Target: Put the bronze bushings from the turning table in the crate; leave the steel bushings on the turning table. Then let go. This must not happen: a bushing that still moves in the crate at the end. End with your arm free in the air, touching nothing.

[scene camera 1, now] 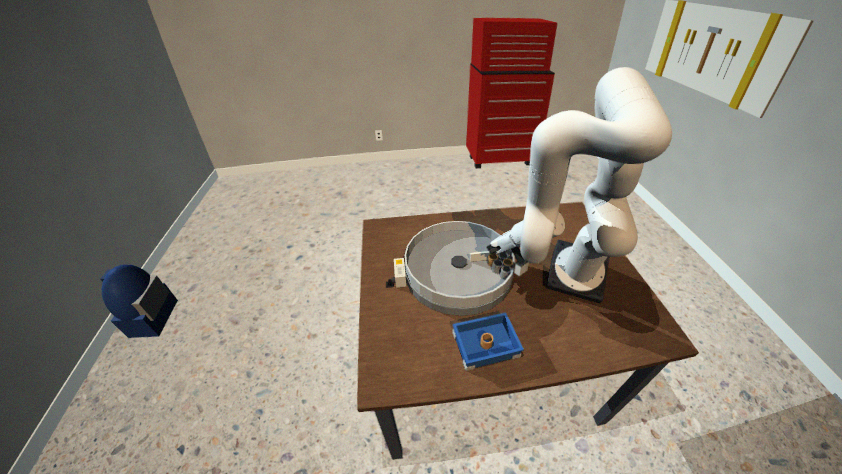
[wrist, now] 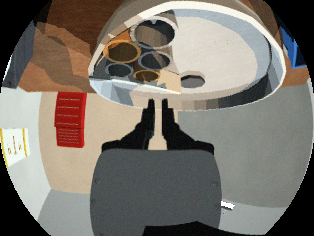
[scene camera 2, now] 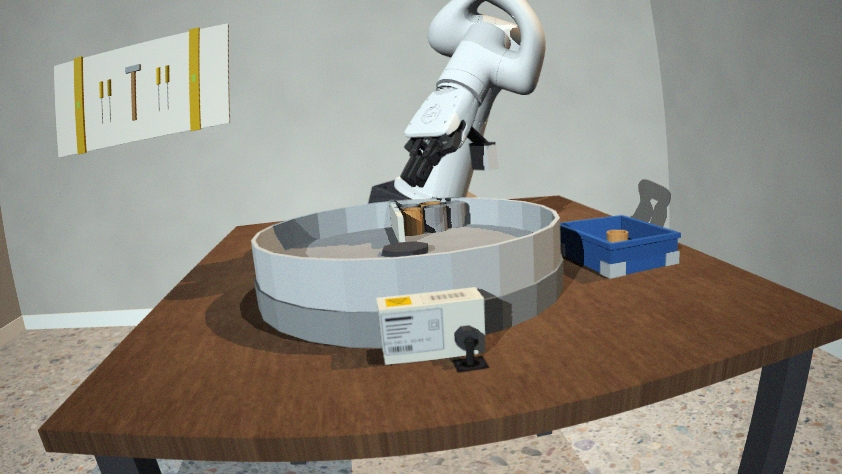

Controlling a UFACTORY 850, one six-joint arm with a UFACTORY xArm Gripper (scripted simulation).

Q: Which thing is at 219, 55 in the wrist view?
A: A grey turning table.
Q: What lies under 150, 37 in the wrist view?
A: A steel bushing.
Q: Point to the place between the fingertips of my gripper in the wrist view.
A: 158, 107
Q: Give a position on a blue crate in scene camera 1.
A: At 469, 333
